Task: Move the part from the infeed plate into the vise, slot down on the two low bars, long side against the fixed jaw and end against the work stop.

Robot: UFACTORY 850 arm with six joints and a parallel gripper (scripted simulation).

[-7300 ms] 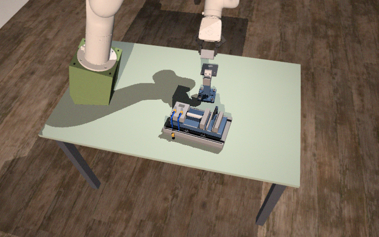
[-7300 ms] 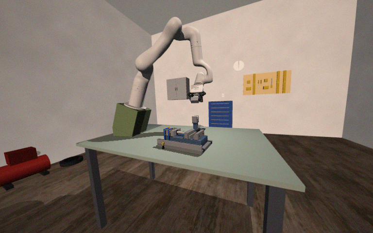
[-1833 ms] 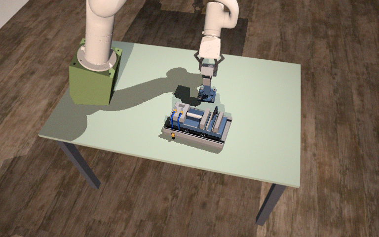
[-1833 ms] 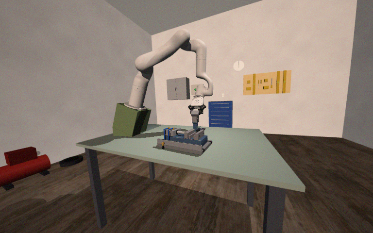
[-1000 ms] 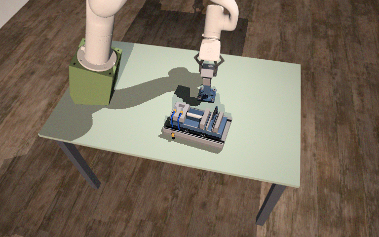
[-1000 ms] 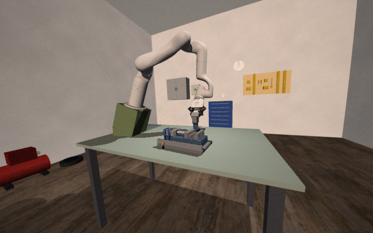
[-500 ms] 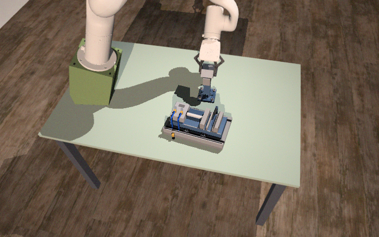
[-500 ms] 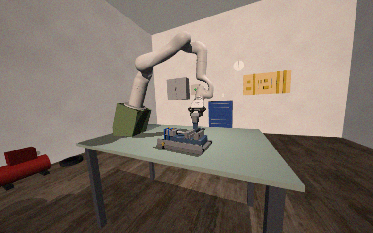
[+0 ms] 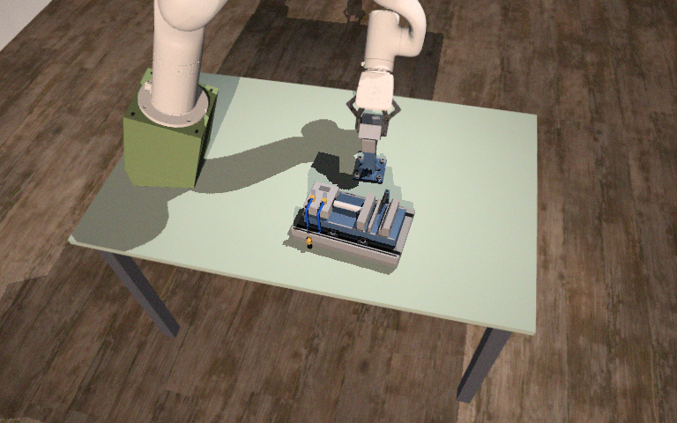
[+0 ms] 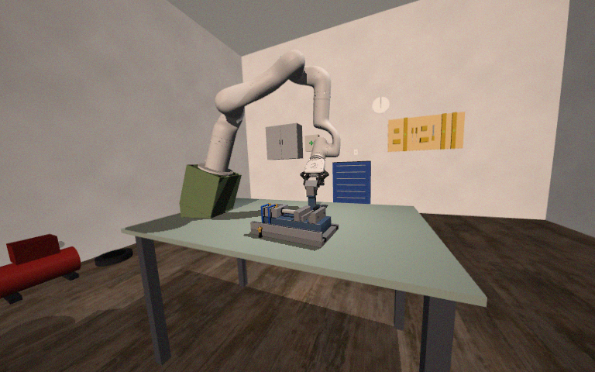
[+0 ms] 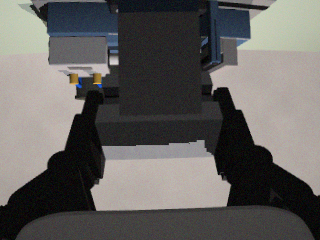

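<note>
Now: hand 1 cm above the part. Round my hand: white rod 4 cm behind, 21 cm to the right, 9 cm below; blue post 1 cm to the right, 11 cm below; work stop 5 cm ahead, 19 cm to the right, 8 cm below.
</note>
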